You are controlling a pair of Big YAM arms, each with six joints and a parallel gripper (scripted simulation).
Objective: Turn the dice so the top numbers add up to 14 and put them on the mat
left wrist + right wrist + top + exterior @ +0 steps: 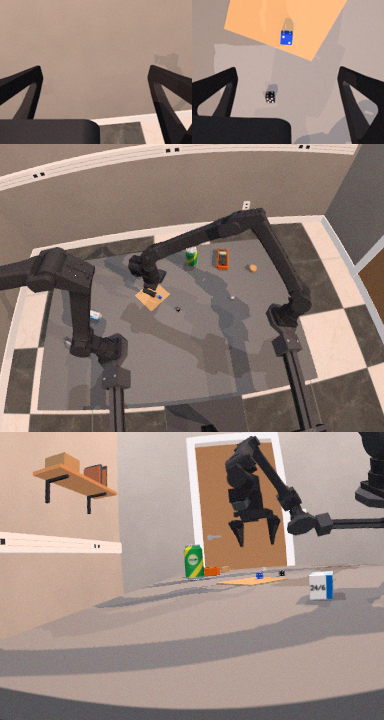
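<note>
Now: the black die 90 mm behind my right hand, 90 mm to the right of it and 100 mm below it. From my right hand the other things lie so: blue die (90 mm below); then mat (30 mm ahead, 40 mm to the left, 100 mm below).
</note>
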